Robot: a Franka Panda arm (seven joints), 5 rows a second.
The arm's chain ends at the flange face. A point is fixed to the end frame.
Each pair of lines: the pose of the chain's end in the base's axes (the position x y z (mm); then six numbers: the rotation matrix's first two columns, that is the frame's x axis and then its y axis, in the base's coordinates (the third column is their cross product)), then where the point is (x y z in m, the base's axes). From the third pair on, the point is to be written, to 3 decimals.
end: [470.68 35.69 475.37 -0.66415 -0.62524 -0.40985 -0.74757 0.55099 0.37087]
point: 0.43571 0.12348 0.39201
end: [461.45 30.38 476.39 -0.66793 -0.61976 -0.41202 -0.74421 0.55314 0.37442]
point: 0.42684 0.11875 0.39350
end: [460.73 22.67 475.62 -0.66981 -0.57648 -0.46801 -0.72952 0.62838 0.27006]
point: 0.444 0.110 0.387
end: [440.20 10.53 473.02 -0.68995 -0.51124 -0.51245 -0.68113 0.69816 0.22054]
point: 0.438 0.099 0.383
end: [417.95 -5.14 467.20 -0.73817 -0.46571 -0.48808 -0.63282 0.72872 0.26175]
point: 0.416 0.085 0.379
